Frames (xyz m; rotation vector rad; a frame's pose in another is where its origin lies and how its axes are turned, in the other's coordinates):
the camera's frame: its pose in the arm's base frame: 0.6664 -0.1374 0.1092 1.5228 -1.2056 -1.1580
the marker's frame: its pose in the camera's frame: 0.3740 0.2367 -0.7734 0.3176 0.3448 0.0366
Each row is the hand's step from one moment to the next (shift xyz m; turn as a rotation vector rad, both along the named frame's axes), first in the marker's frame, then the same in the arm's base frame.
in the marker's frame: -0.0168 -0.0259 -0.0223 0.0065 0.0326 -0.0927
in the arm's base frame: 0.0232 0.0284 -0.0104 0.0588 0.0194 0.0766
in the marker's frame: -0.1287 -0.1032 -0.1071 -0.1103 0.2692 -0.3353
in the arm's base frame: 0.0818 0.1759 -0.0325 0.0855 0.1619 0.4044
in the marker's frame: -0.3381 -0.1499 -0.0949 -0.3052 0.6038 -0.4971
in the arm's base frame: 0.0111 0.3731 -0.0806 -0.0295 0.3281 0.7722
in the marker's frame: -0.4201 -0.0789 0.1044 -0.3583 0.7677 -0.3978
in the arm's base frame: -0.2111 0.3650 -0.1260 -0.2075 0.3091 0.8587
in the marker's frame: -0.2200 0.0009 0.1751 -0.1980 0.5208 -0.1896
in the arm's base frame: -0.2246 0.1410 -0.0935 -0.1851 0.1407 0.5407
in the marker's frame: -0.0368 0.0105 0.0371 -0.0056 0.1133 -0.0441
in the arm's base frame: -0.0487 0.0188 -0.0110 -0.0230 -0.0027 0.1195
